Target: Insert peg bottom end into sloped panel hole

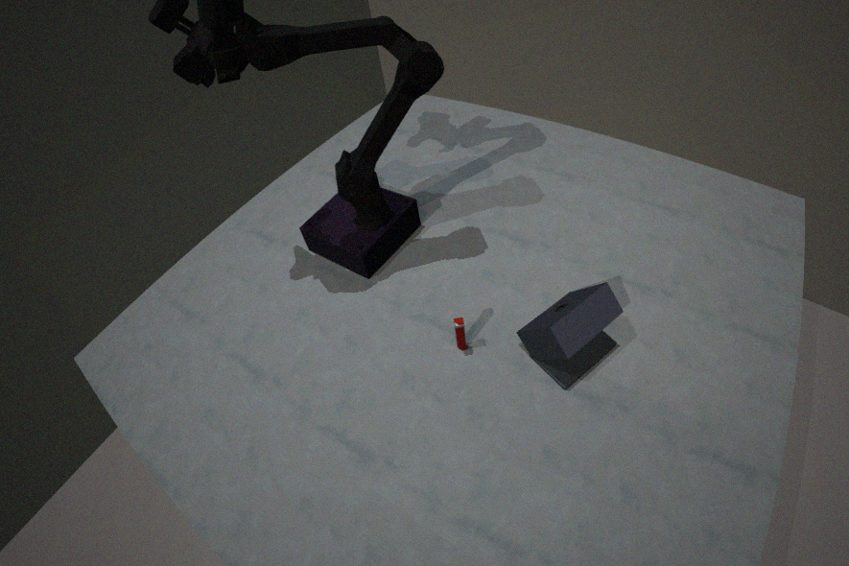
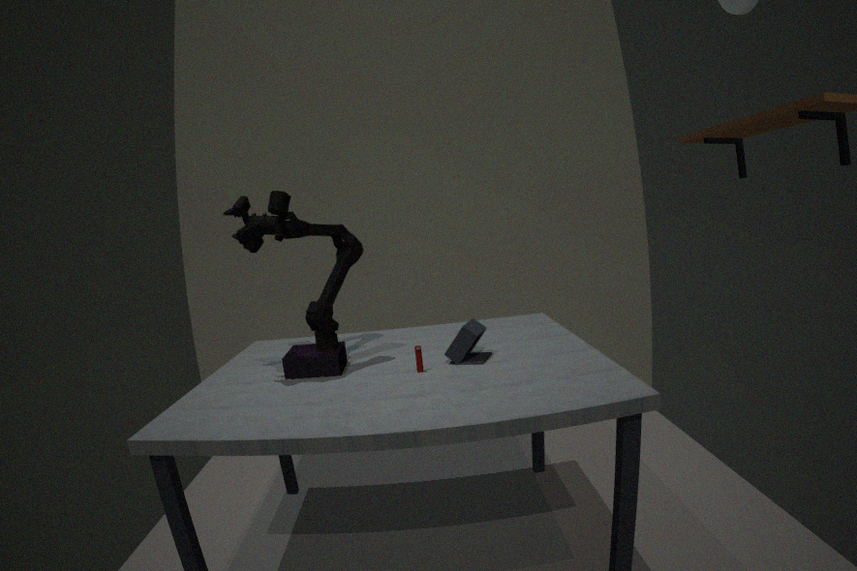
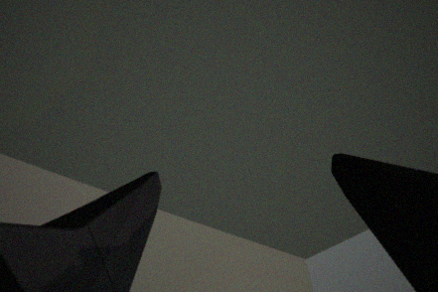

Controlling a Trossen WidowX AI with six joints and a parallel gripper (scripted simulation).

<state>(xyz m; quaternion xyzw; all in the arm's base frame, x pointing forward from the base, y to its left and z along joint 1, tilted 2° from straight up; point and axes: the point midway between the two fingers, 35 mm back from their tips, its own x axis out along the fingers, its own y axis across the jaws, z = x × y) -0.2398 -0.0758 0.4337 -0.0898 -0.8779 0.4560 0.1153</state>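
My gripper tip is now 570 mm short of the red peg, 450 mm above it and 40 mm to the left of it. From my gripper tip the other things lie so: sloped grey panel 720 mm ahead, 450 mm below, 60 mm to the left; then thin flat foot plate 740 mm ahead, 510 mm below, 50 mm to the left.
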